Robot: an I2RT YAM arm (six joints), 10 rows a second.
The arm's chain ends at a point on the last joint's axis. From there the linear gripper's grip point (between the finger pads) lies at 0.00 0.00 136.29 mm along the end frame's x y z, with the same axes.
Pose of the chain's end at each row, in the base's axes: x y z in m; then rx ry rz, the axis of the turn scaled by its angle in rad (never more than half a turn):
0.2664 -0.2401 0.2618 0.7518 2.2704 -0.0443
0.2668 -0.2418 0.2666 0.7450 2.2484 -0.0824
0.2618 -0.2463 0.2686 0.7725 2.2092 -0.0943
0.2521 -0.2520 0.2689 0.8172 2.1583 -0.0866
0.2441 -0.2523 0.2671 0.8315 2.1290 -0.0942
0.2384 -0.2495 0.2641 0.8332 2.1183 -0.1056
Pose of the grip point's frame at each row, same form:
0.3532 -0.2734 0.1621 0.7518 2.2704 -0.0443
0.3544 -0.2794 0.1692 0.7450 2.2484 -0.0824
0.3509 -0.2873 0.1740 0.7725 2.2092 -0.0943
0.3432 -0.2956 0.1775 0.8172 2.1583 -0.0866
0.3364 -0.2983 0.1779 0.8315 2.1290 -0.0942
0.3308 -0.2970 0.1760 0.8332 2.1183 -0.1056

